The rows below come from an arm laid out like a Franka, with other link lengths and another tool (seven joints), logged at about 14 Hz.
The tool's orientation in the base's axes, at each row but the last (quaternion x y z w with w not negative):
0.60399 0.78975 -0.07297 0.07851
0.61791 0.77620 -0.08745 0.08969
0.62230 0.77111 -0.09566 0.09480
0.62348 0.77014 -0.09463 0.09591
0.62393 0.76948 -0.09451 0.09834
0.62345 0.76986 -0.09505 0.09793
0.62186 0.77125 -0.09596 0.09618
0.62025 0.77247 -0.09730 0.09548
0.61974 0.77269 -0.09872 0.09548
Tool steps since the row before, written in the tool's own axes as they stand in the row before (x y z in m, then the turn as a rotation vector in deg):
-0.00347 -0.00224 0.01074 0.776 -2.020 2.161
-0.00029 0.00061 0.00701 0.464 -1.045 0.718
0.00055 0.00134 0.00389 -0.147 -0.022 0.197
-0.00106 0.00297 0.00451 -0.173 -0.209 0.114
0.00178 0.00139 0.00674 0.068 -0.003 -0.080
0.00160 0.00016 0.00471 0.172 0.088 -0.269
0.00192 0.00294 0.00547 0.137 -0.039 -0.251
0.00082 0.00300 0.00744 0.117 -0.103 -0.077
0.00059 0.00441 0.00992 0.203 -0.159 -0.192
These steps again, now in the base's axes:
-0.00088 -0.00611 -0.00971 -2.073 -0.247 -2.235
0.00088 -0.00187 -0.00673 -1.099 0.030 -0.784
0.00130 -0.00024 -0.00393 0.014 -0.195 -0.150
0.00326 -0.00159 -0.00414 -0.166 -0.236 -0.058
0.00123 0.00015 -0.00700 -0.019 0.085 0.059
-0.00002 0.00027 -0.00497 0.042 0.252 0.211
0.00263 0.00095 -0.00587 -0.074 0.188 0.206
0.00296 -0.00059 -0.00748 -0.128 0.109 0.046
0.00443 -0.00120 -0.00986 -0.203 0.209 0.135

